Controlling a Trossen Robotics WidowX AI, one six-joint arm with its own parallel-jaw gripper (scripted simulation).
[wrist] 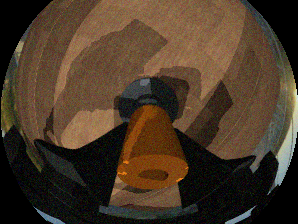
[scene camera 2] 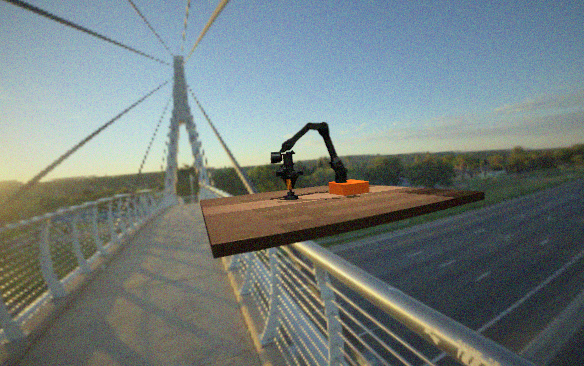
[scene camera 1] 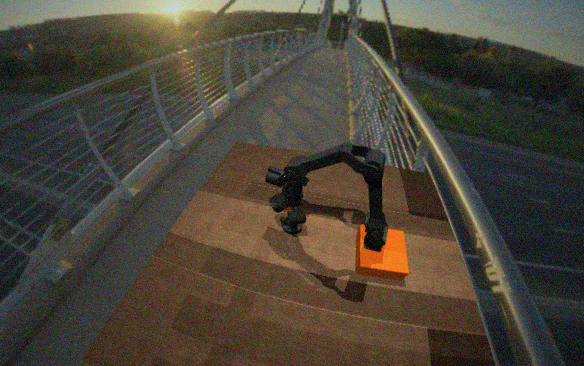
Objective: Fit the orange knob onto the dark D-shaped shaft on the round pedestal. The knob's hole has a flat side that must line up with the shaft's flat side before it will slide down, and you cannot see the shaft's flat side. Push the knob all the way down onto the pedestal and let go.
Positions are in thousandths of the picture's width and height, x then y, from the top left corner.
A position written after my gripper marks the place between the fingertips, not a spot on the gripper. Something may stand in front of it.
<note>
My gripper (scene camera 1: 501,592) carries an orange knob (wrist: 508,703). Further things: a dark round pedestal (wrist: 492,408).
My gripper also shows in the wrist view (wrist: 505,578).
</note>
